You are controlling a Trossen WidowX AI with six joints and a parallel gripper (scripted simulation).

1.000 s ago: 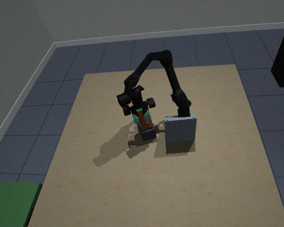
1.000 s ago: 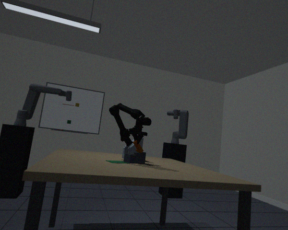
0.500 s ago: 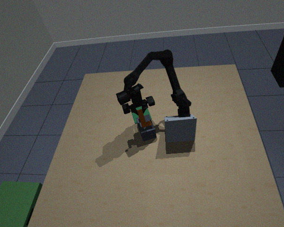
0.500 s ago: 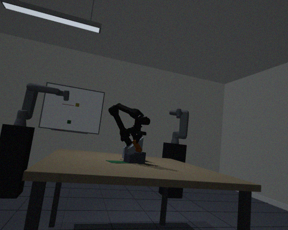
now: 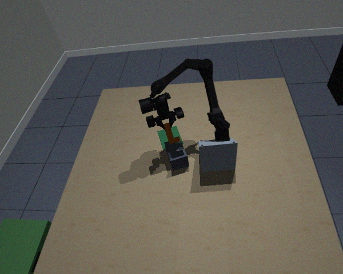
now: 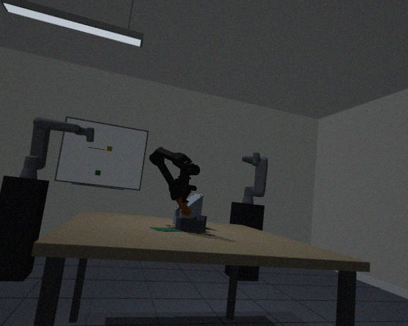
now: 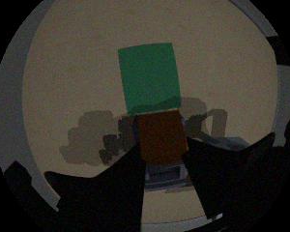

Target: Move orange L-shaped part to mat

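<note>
The green mat is 17 cm below my gripper tip, 7 cm to the right of it and 1 cm ahead of it. From my gripper tip the other things lie so: orange L-shaped part: 3 cm below, 2 cm to the left, 2 cm behind.
</note>
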